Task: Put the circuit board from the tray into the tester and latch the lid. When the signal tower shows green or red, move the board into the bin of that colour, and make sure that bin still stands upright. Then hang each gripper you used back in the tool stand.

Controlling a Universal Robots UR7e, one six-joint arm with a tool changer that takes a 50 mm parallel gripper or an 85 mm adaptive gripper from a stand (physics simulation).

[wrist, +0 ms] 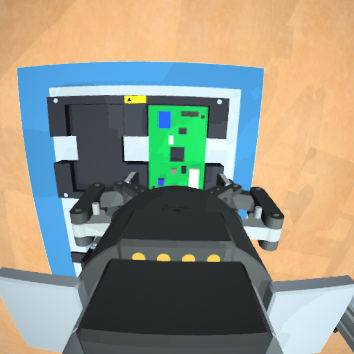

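Frame: origin at the arm's base, x ahead, y left, z up, level; centimetres.
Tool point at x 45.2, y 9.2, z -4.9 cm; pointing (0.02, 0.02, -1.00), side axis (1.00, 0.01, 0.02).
A point is followed by its place in that frame.
The green circuit board [178,142] {x 45.7, y 13.2, z -26.9 cm} lies flat in the right-hand pocket of the dark holder on the white tray [66,148] {x 30.4, y 12.0, z -28.2 cm}. It carries a blue part, dark chips and a white connector. Its near end is hidden by the gripper body. My gripper [178,181], the adaptive one with jointed fingers, is open, with its fingertips wide apart and nothing between them. In the view its tips stand left and right of the board's near end; their height above it is hard to tell. The tester, signal tower, bins and tool stand do not show.
The left pocket [100,145] {x 35.8, y 12.7, z -27.0 cm} of the holder has no board in it. A yellow warning label [135,99] {x 40.6, y 18.2, z -26.0 cm} is on the holder's far edge. A blue mat [145,74] {x 41.4, y 21.6, z -28.6 cm} surrounds the tray on the wooden table top [305,100] {x 63.1, y 19.7, z -28.8 cm}. A grey metal part shows at the lower right edge.
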